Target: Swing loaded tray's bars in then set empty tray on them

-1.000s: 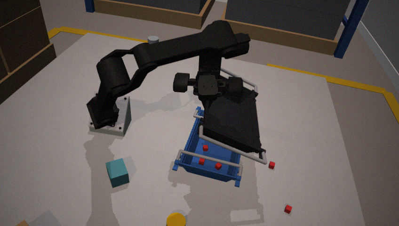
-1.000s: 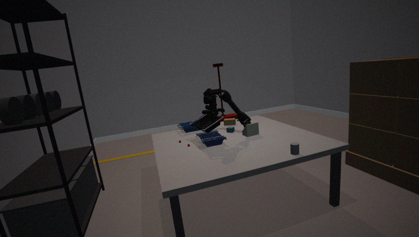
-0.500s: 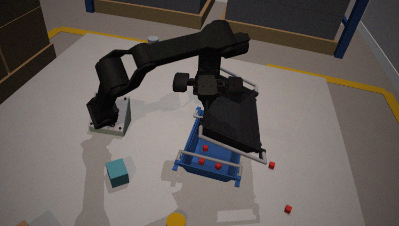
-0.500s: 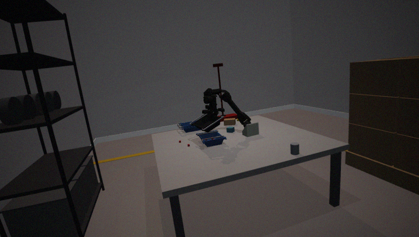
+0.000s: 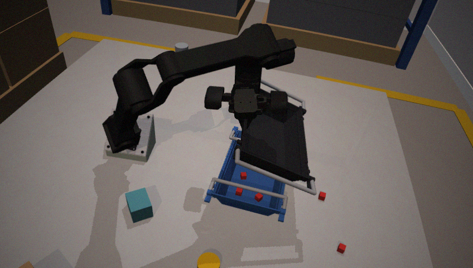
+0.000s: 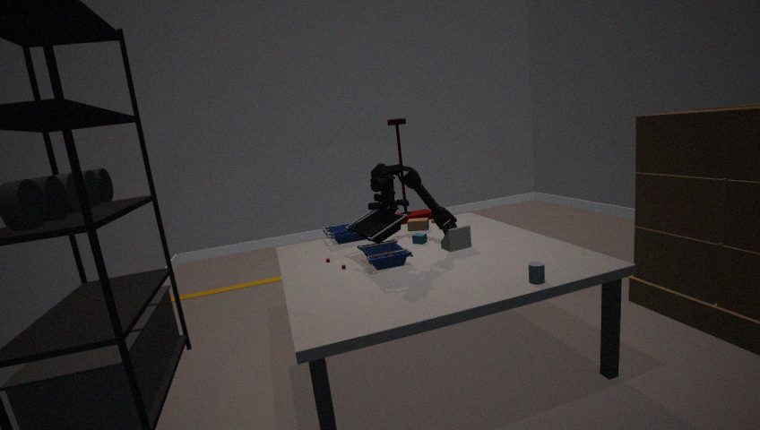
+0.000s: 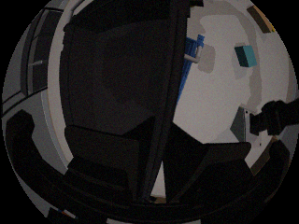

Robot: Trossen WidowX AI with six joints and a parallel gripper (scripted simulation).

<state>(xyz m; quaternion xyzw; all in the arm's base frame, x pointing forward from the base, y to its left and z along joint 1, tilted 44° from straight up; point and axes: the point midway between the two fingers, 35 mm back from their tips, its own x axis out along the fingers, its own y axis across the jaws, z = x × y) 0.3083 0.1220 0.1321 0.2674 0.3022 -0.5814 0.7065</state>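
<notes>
Right now the black tray is 80 mm ahead of my gripper tip, 10 mm to the left of it and 10 mm above it. Also, from my gripper tip: grey cylinder (580 mm to the left, 360 mm behind, 150 mm below).
</notes>
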